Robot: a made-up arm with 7 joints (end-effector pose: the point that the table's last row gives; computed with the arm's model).
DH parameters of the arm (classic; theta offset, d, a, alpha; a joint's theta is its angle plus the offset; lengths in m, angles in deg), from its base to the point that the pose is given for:
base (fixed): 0 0 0 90
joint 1: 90 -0.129 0 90
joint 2: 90 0 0 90
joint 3: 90 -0.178 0 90
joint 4: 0 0 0 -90
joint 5: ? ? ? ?
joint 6: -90 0 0 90
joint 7: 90 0 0 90
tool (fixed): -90 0 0 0
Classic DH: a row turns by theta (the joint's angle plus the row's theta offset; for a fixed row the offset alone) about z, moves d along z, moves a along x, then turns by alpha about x.
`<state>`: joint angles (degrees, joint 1 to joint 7).
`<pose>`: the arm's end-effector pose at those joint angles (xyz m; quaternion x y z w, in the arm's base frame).
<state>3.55 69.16 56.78 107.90 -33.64 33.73 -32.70</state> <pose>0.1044 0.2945 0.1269 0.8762 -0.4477 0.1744 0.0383</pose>
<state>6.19 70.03 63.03 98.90 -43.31 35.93 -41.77</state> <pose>0.0819 0.3297 0.1381 -0.9123 0.2982 -0.2767 0.0464</pose>
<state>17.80 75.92 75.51 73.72 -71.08 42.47 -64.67</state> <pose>0.0076 0.4087 0.1451 -0.8875 -0.1380 -0.3904 0.2024</pose>
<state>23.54 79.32 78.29 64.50 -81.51 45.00 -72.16</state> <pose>-0.0184 0.4301 0.1409 -0.8548 -0.2774 -0.3758 0.2262</pose>
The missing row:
joint 5: 0 -0.215 0 -90
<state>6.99 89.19 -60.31 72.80 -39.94 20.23 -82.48</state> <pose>0.1231 0.3680 -0.1681 0.6481 -0.4484 -0.6154 0.0119</pose>
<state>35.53 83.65 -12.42 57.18 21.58 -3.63 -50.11</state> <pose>0.1850 0.4174 0.0446 0.7230 -0.6045 0.1596 0.2940</pose>
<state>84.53 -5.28 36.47 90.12 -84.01 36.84 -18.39</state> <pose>0.2042 0.2399 0.1541 0.5882 -0.5373 0.4698 0.3802</pose>
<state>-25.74 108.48 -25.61 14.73 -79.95 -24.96 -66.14</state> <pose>0.0878 0.5025 0.0686 0.3590 0.0880 -0.9210 0.1232</pose>
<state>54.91 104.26 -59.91 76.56 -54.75 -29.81 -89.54</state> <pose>0.1578 0.3945 0.0173 -0.5720 0.6267 0.5106 0.1392</pose>
